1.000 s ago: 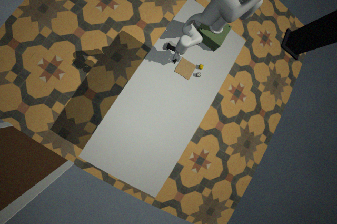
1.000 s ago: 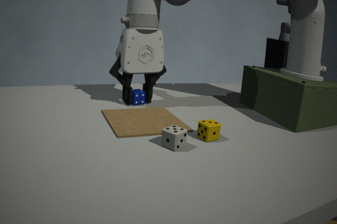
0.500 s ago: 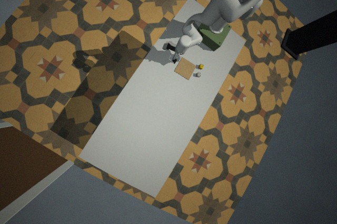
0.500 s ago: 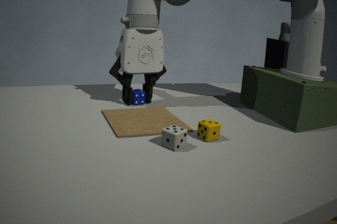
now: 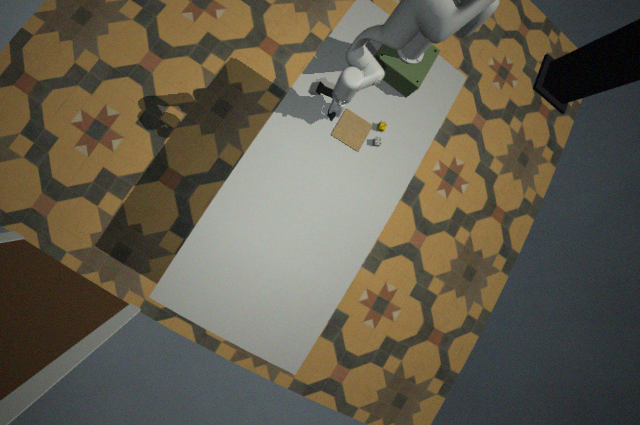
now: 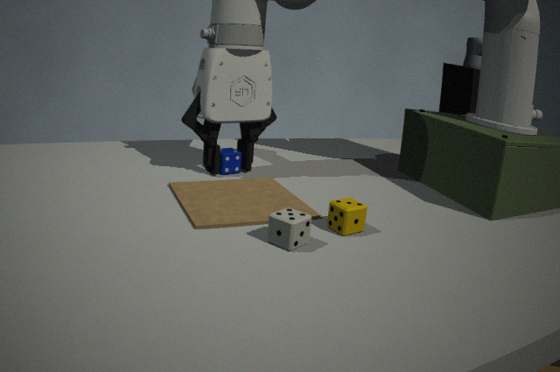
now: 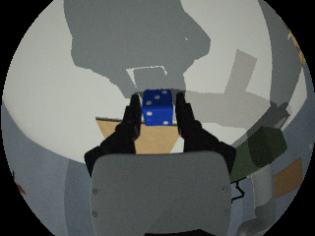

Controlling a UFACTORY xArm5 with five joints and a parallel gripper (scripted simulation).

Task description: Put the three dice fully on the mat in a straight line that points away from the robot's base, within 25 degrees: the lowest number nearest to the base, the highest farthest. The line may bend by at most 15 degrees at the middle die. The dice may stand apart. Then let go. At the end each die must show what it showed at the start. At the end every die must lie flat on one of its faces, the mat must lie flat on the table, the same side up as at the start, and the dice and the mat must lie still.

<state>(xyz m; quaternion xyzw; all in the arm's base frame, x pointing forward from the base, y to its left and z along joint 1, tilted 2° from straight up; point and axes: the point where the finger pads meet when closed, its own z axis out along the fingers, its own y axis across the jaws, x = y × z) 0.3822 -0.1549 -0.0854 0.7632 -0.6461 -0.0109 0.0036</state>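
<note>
The blue die is 1 cm below my hand. The rest, counted from my hand: white die: 2 cm ahead, 23 cm to the left, 1 cm below; yellow die: 6 cm behind, 22 cm to the left, 1 cm below; tan mat: 2 cm ahead, 12 cm to the left, 2 cm below.
</note>
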